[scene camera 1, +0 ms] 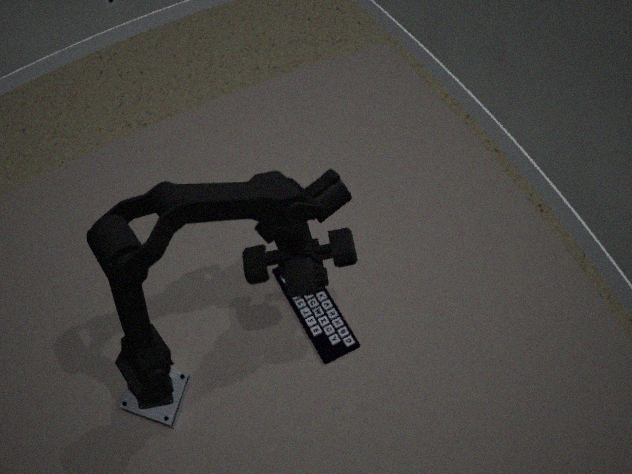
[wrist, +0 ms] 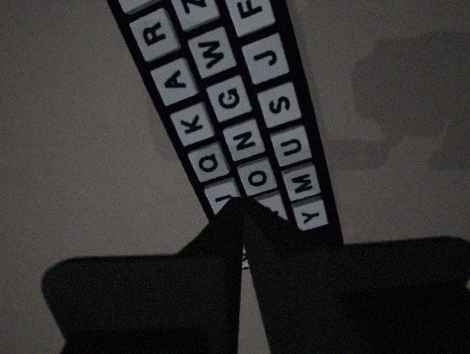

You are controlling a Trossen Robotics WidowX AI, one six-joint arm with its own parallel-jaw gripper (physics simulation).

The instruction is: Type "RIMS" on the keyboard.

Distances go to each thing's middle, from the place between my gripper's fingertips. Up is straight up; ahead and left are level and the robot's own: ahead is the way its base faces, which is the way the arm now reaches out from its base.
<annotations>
The i key (wrist: pixel 218 193) lies 2 cm below my hand and 1 cm ahead of it. From my hand the other things lie so: black keyboard (scene camera 1: pixel 328 352) (5 cm to the right, 2 cm below); then s key (wrist: pixel 279 104) (4 cm to the right, 2 cm below, 2 cm behind); then m key (wrist: pixel 301 181) (3 cm behind, 2 cm below).
</annotations>
